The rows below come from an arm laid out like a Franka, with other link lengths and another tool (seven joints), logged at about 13 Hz.
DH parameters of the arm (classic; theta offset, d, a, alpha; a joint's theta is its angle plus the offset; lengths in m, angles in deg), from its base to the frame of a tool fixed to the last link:
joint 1: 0 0.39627 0 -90
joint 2: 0 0 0 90
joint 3: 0 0.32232 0.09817 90
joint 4: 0 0 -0.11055 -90
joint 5: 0 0.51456 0 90
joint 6: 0 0 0.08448 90
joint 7: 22 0.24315 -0.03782 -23.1
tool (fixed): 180 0.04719 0 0
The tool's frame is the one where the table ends.
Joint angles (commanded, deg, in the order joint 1, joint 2, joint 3, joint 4, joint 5, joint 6, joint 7), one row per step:
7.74, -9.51, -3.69, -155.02, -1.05, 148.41, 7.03
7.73, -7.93, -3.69, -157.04, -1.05, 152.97, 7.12
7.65, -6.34, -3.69, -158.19, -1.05, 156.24, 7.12
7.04, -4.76, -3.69, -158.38, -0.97, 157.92, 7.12
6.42, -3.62, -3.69, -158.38, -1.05, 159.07, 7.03
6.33, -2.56, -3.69, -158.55, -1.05, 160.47, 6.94
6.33, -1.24, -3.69, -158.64, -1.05, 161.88, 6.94
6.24, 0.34, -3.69, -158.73, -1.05, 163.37, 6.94
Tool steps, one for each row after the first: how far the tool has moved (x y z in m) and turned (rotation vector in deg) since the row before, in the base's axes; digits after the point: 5 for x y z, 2 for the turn. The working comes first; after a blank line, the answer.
Tool pose at each row, in the base's axes (x y z in m, rotation vector in deg; the steps are taken from these numbers as rounded here):
0.48133, 0.03790, 0.08467, -37.19, -170.73, 33.53
0.47186, 0.03714, 0.06106, -37.77, -171.58, 33.31
0.46499, 0.03571, 0.04335, -38.13, -172.04, 33.25
0.46149, 0.03014, 0.03112, -39.08, -171.61, 33.30
0.46015, 0.02453, 0.02323, -39.76, -171.38, 33.42
0.45806, 0.02332, 0.01518, -39.84, -171.54, 33.46
0.45504, 0.02274, 0.00568, -39.84, -171.54, 33.55
0.45042, 0.02125, -0.00569, -39.87, -171.33, 33.71

-0.00947, -0.00076, -0.02361, 0.05, -0.96, -0.08
-0.00687, -0.00143, -0.01771, -0.02, -0.54, -0.07
-0.00350, -0.00557, -0.01223, -0.04, 0.09, -0.68
-0.00134, -0.00561, -0.00789, -0.09, -0.02, -0.46
-0.00209, -0.00121, -0.00805, -0.05, -0.17, 0.01
-0.00302, -0.00058, -0.00950, -0.06, 0.00, 0.00
-0.00462, -0.00149, -0.01137, -0.09, 0.18, -0.08

